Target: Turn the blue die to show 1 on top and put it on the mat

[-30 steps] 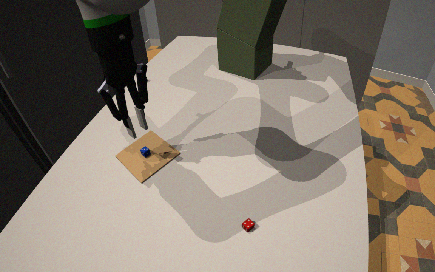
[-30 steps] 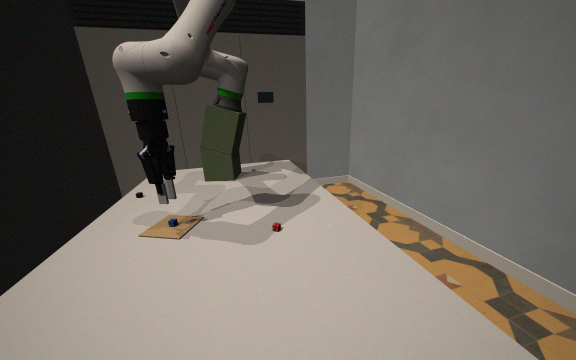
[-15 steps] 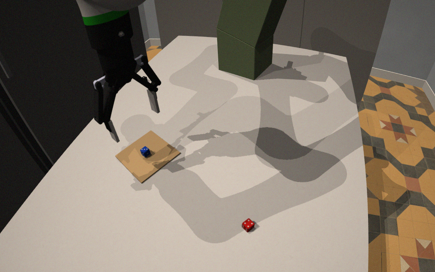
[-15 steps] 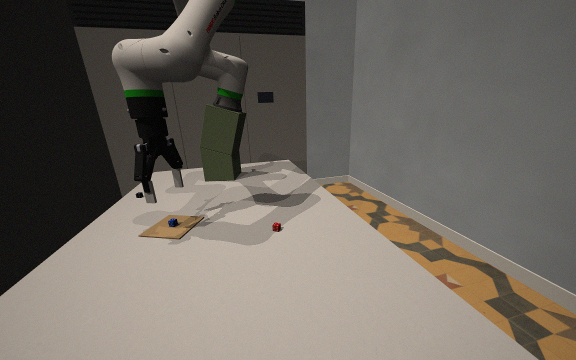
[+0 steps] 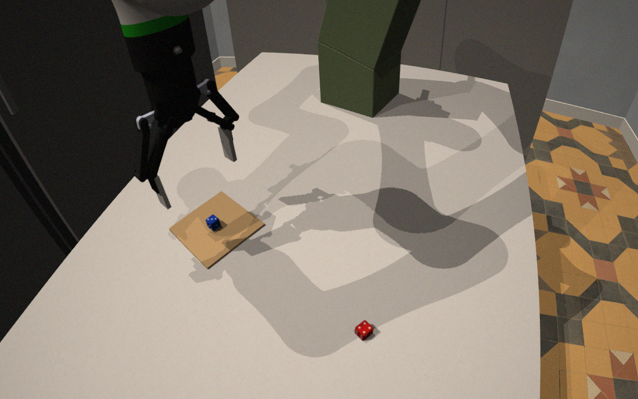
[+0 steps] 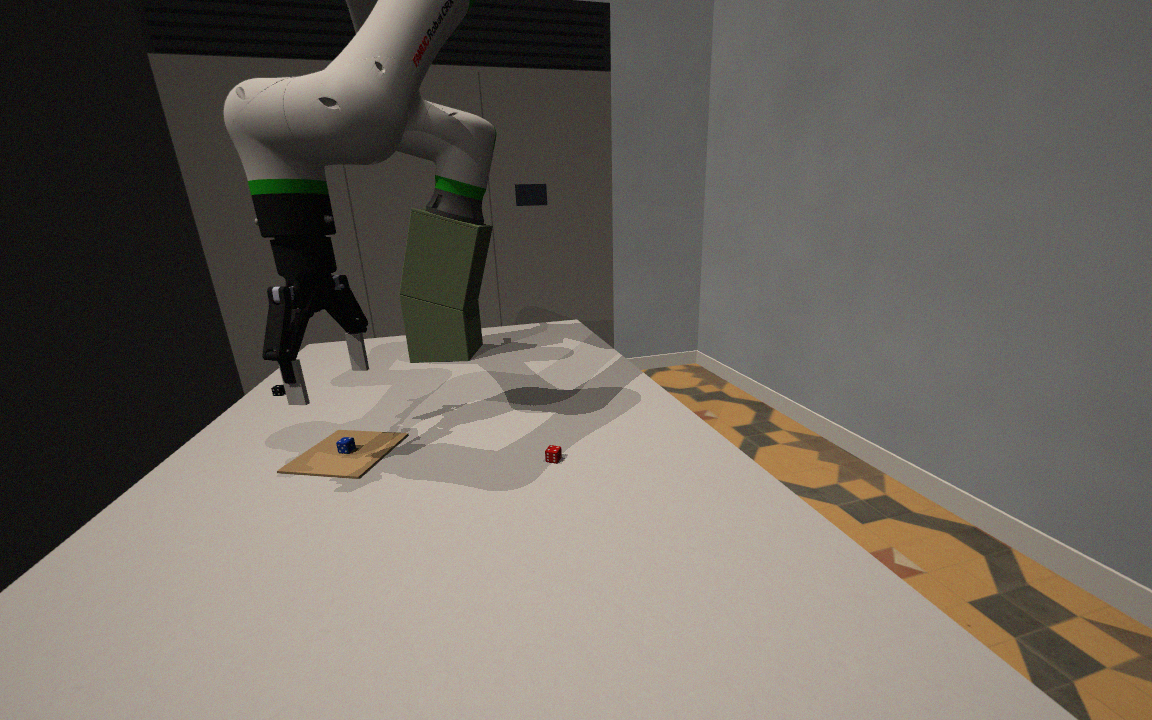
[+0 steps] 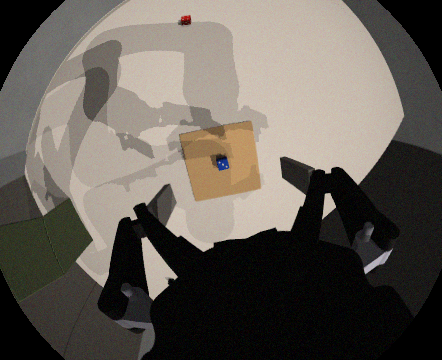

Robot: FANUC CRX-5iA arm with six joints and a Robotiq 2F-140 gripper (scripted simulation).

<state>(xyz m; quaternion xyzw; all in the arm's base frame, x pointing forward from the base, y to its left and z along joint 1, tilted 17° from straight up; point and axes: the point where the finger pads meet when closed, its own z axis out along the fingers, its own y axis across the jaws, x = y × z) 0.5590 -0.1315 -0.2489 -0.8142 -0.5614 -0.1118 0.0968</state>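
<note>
The blue die lies 120 mm below my hand. Round my hand: mat 130 mm below; red die 120 mm ahead, 330 mm to the left, 120 mm below; black die 340 mm behind, 230 mm to the right, 120 mm below.
</note>
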